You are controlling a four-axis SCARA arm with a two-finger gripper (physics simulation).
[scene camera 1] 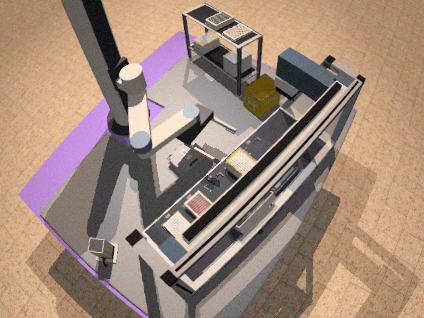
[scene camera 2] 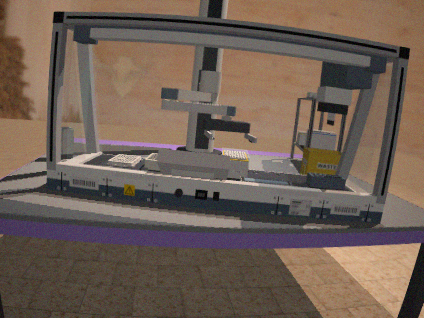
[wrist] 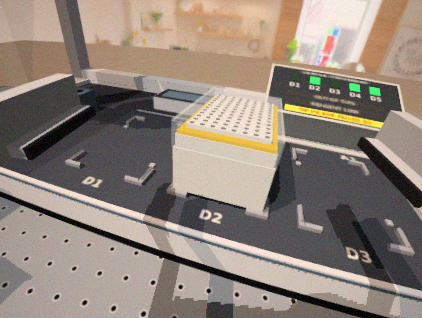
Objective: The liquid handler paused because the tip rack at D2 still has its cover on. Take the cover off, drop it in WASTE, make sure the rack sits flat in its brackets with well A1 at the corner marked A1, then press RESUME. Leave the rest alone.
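Pixels of known places: gripper, between the fingertips: (scene camera 1: 225, 144) (scene camera 2: 233, 138) (wrist: 227, 109); arm's base, origin of its link: (scene camera 1: 128, 116).
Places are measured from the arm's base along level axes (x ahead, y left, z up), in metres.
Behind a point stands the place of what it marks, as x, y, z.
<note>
The tip rack (scene camera 1: 241, 161) (scene camera 2: 239, 167) (wrist: 220, 177) stands at D2, its tips in a yellow-edged top. A clear cover (wrist: 225, 156) {0.641, 0.038, 0.118} is still over it. The rack's front corners are at the D2 brackets; whether it sits fully flat I cannot tell. Its A1 corner mark is hidden. My gripper (scene camera 1: 226, 146) {0.604, 0.042, 0.171} (scene camera 2: 233, 139) {0.604, 0.042, 0.171} (wrist: 227, 109) {0.604, 0.042, 0.171} is open and empty, above and on the arm's side of the rack, with its fingers to either side of it in the wrist view. The yellow WASTE box (scene camera 1: 261, 95) (scene camera 2: 320, 161) stands near the deck's end. No RESUME label is readable.
The status screen (wrist: 335, 97) {0.818, -0.119, 0.130} stands behind the deck, with D2, D4 and D5 lit green. A low panel (wrist: 182, 100) {0.849, 0.117, 0.087} lies behind the rack. A reddish labware (scene camera 1: 198, 204) {0.643, -0.214, 0.095} and a white rack (scene camera 1: 176, 225) {0.617, -0.336, 0.074} are farther along. Gantry beams (scene camera 1: 265, 160) {0.853, -0.117, 0.523} (scene camera 2: 225, 40) span the deck. A shelf (scene camera 1: 239, 70) {0.442, 0.418, 0.215} stands behind.
</note>
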